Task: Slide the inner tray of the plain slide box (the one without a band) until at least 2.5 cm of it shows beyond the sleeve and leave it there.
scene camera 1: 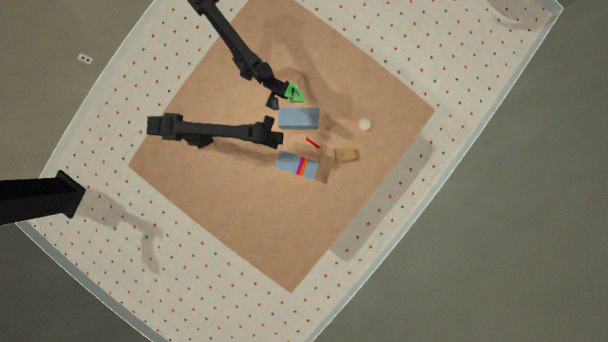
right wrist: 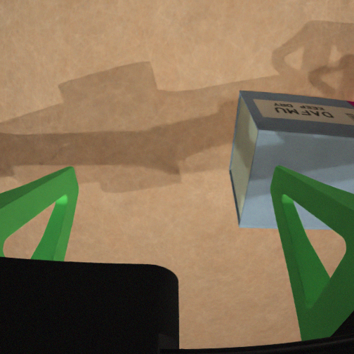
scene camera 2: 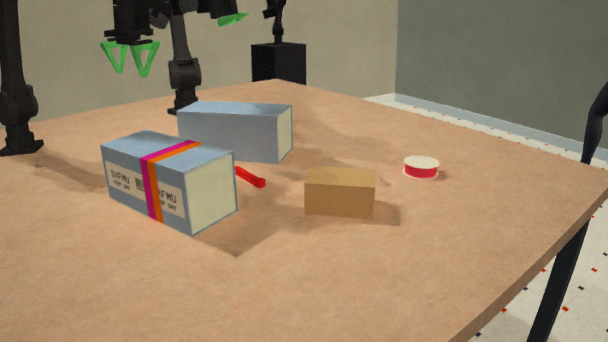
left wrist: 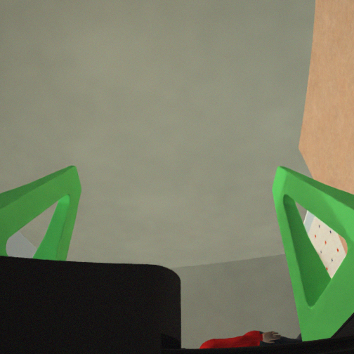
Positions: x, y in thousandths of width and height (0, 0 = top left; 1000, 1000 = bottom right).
Labels:
slide box: scene camera 1 475, 344; scene camera 2 410, 379; not seen in the right wrist view (out of frame); not seen in the left wrist view (out of frame)

